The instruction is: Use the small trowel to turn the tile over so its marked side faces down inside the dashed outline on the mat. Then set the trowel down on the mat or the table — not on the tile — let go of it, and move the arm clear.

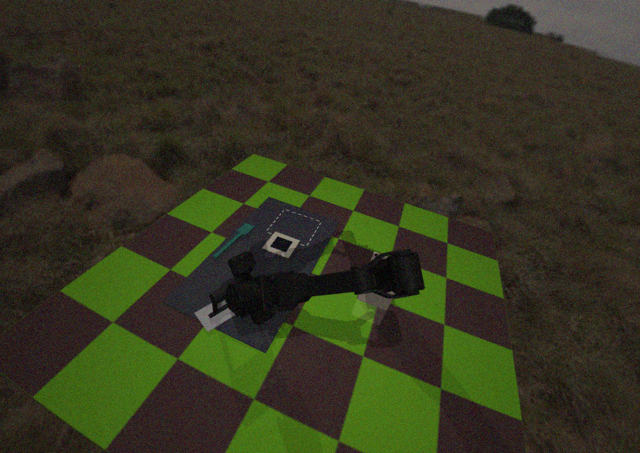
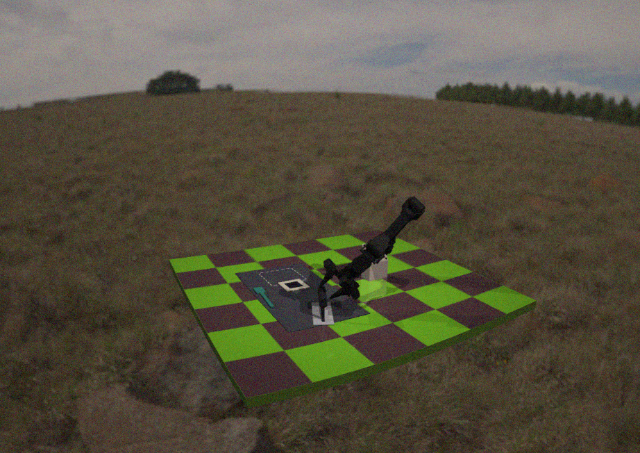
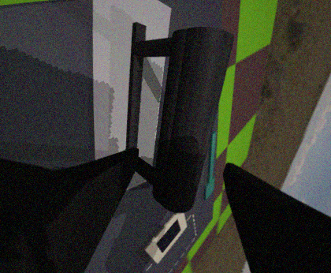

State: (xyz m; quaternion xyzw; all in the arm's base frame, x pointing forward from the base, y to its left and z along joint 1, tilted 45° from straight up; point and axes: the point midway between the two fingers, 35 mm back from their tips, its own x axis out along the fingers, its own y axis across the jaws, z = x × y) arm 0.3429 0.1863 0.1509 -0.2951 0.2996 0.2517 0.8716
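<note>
My gripper tip is now 40 mm above the dark-handled trowel, 10 mm to the left of it and 10 mm short of it. Also, from my gripper tip: teal trowel: 230 mm to the right, 170 mm ahead, 80 mm below; pale tile: 280 mm to the right, 80 mm below, 10 mm ahead; dark grey mat: 220 mm to the right, 100 mm below, 30 mm ahead.
</note>
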